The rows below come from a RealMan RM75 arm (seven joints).
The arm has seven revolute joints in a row. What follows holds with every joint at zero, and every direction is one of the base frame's. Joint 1 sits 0.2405 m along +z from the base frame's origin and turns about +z. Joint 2 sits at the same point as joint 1 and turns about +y. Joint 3 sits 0.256 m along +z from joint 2 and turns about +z. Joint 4 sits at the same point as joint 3 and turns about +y. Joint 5 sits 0.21 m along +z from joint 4 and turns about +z. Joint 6 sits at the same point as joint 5 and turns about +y. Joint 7 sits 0.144 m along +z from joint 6 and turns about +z. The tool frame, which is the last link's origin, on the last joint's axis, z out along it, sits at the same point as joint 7; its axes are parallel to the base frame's.
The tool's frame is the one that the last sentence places.
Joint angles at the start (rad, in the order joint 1, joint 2, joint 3, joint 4, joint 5, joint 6, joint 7):
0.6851, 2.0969, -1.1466, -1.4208, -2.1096, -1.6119, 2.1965
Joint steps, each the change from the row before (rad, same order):
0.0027, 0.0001, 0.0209, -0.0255, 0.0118, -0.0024, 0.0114
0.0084, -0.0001, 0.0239, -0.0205, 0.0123, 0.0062, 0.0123
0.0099, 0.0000, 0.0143, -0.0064, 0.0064, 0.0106, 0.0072
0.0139, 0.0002, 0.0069, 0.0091, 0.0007, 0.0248, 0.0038
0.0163, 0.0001, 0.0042, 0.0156, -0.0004, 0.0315, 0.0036
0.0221, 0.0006, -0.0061, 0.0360, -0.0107, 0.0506, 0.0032
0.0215, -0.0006, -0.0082, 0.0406, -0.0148, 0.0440, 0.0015
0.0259, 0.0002, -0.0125, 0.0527, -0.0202, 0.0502, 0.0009
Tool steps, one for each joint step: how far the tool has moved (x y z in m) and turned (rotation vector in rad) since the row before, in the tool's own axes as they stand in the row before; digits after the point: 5 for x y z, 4 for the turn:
-0.00673, -0.00031, -0.00633, 0.0139, -0.0287, -0.0032
-0.00865, -0.00170, -0.00596, 0.0188, -0.0354, -0.0023
-0.00640, -0.00198, -0.00244, 0.0133, -0.0240, -0.0010
-0.00561, -0.00363, 0.00102, 0.0158, -0.0203, 0.0021
-0.00570, -0.00425, 0.00248, 0.0168, -0.0205, 0.0042
-0.00416, -0.00626, 0.00733, 0.0222, -0.0123, 0.0109
-0.00172, -0.00573, 0.00793, 0.0184, -0.0002, 0.0109
-0.00044, -0.00583, 0.01072, 0.0188, 0.0077, 0.0125

